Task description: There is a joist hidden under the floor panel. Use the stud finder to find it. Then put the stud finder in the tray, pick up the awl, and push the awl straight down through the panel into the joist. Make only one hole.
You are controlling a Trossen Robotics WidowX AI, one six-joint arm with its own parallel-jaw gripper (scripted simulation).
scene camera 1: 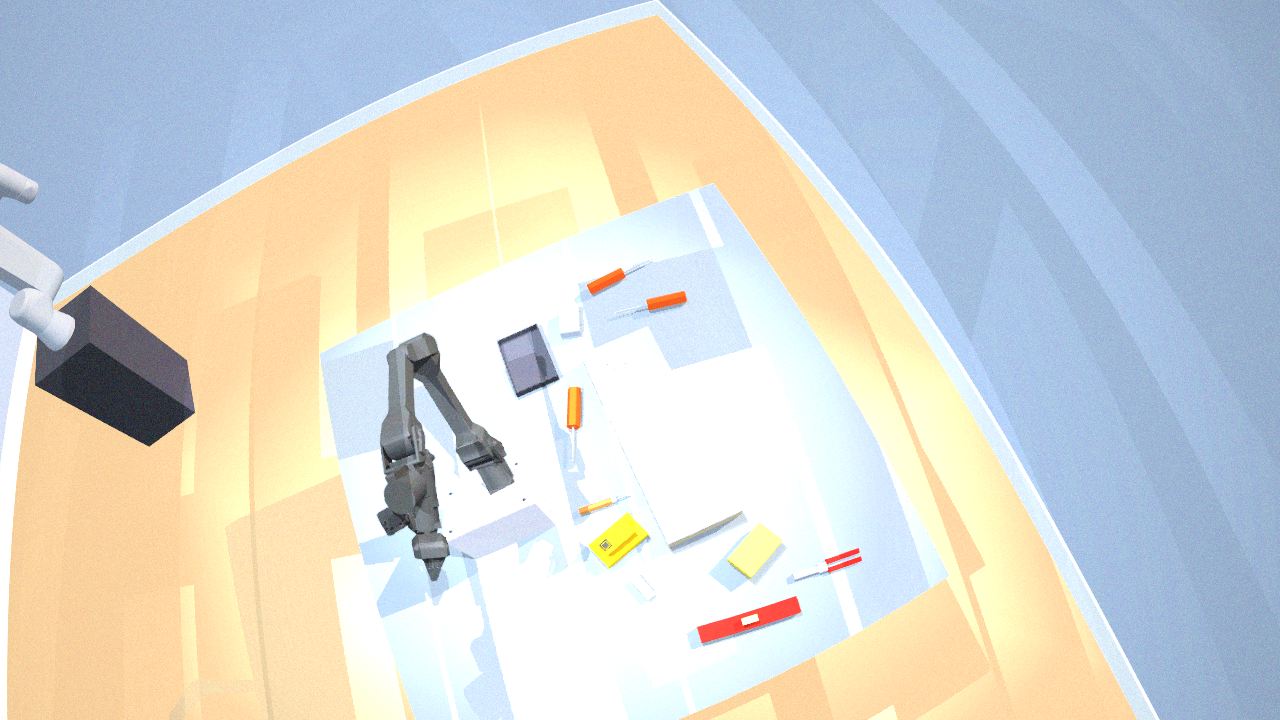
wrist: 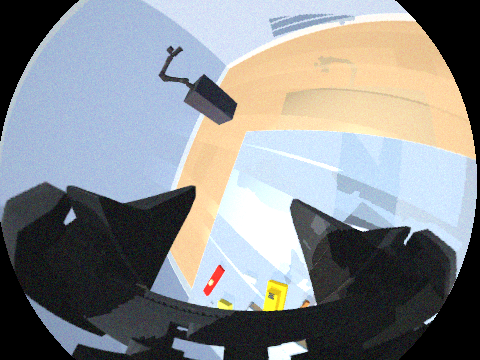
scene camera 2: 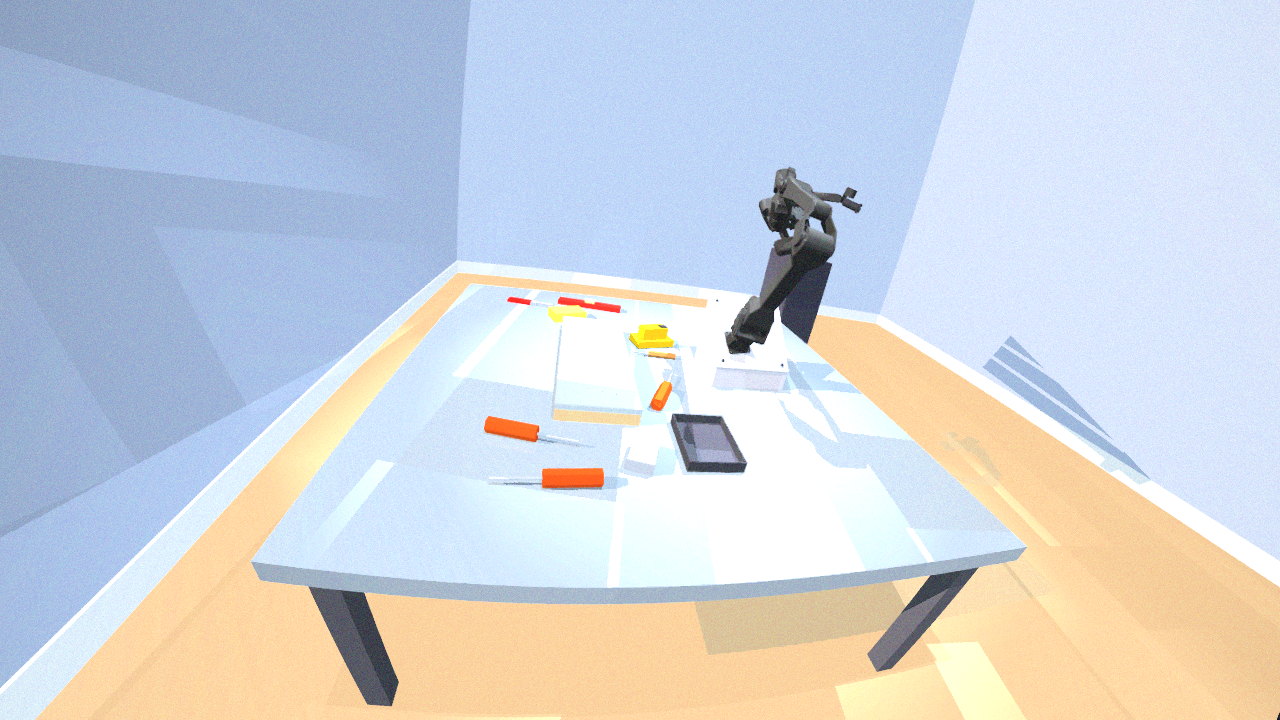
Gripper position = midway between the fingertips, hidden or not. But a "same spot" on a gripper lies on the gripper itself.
my gripper: scene camera 1; wrist; scene camera 2 775, 240
same spot on dark tray: point(scene camera 1: 529, 366) = point(scene camera 2: 703, 439)
same spot on my gripper: point(wrist: 341, 260) = point(scene camera 1: 422, 532)
